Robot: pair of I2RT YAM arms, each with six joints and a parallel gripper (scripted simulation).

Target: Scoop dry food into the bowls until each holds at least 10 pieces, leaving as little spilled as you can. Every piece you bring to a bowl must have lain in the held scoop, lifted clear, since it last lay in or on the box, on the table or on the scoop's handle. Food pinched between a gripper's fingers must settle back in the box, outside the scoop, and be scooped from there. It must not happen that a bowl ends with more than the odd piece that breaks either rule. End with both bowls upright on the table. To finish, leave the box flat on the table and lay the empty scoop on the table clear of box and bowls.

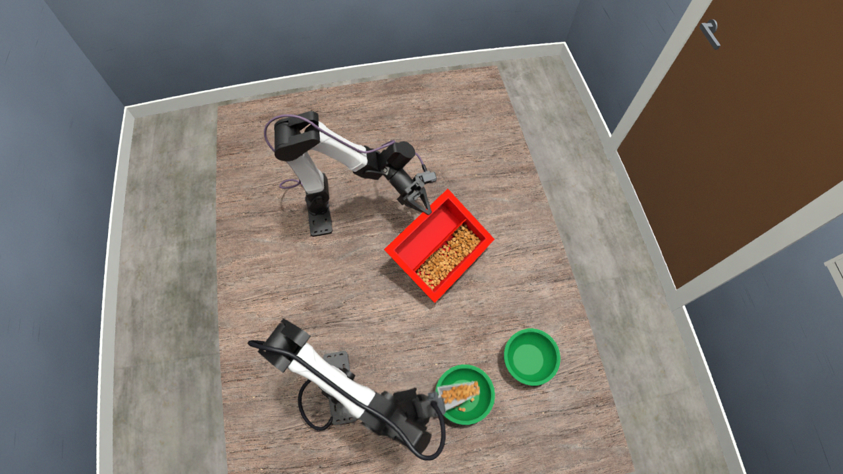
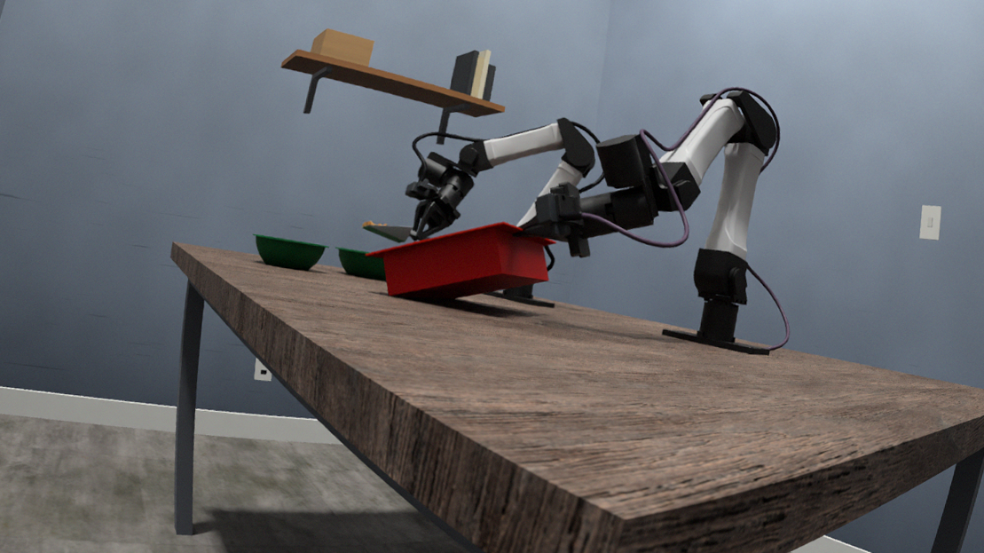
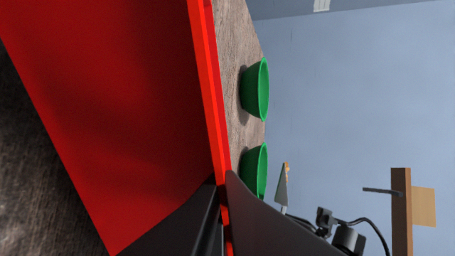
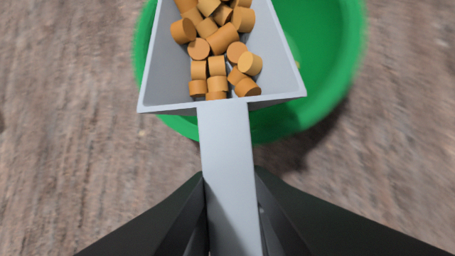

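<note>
The red box lies 20 mm ahead of my left hand, 90 mm to the right of it and 50 mm below it. From my left hand the other things lie so: grey scoop (60 mm behind, 530 mm to the right, 20 mm below).
</note>
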